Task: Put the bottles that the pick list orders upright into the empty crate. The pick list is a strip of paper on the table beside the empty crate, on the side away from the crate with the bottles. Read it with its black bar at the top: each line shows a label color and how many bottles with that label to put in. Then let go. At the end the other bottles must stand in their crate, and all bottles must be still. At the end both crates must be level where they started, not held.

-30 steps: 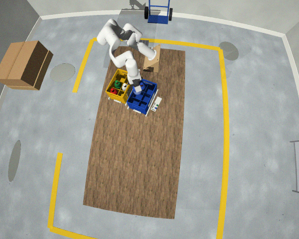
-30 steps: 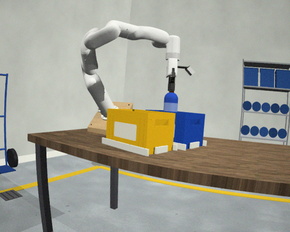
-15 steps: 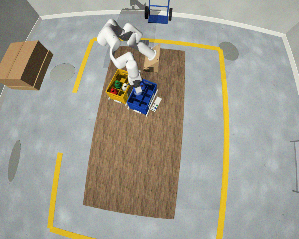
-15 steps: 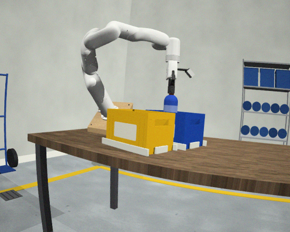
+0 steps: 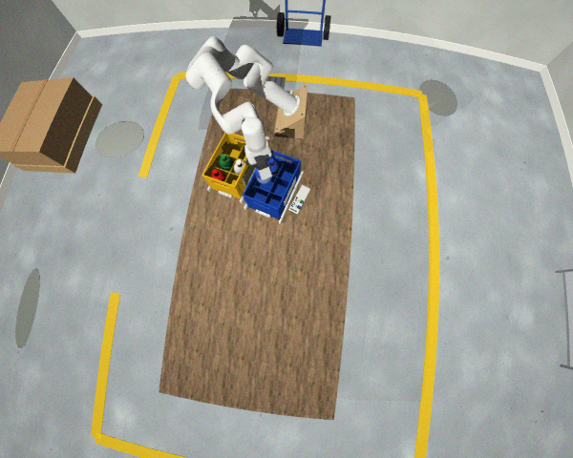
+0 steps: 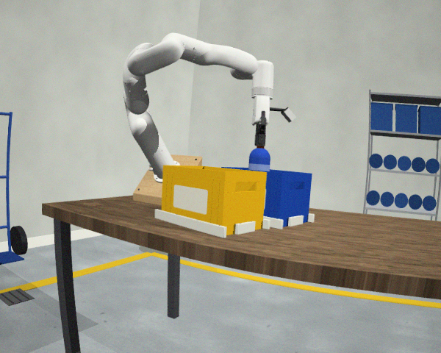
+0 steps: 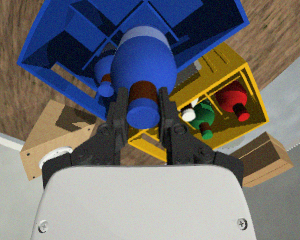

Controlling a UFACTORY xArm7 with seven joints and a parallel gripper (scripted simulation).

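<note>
Now: hand 70 mm above the blue-label bottle. From my hand the other things lie so: white-label bottle (190 mm below, 140 mm to the right, 60 mm behind); then blue crate (190 mm below, 40 mm to the left, 20 mm ahead); then yellow crate (190 mm below, 180 mm to the right, 80 mm behind).
</note>
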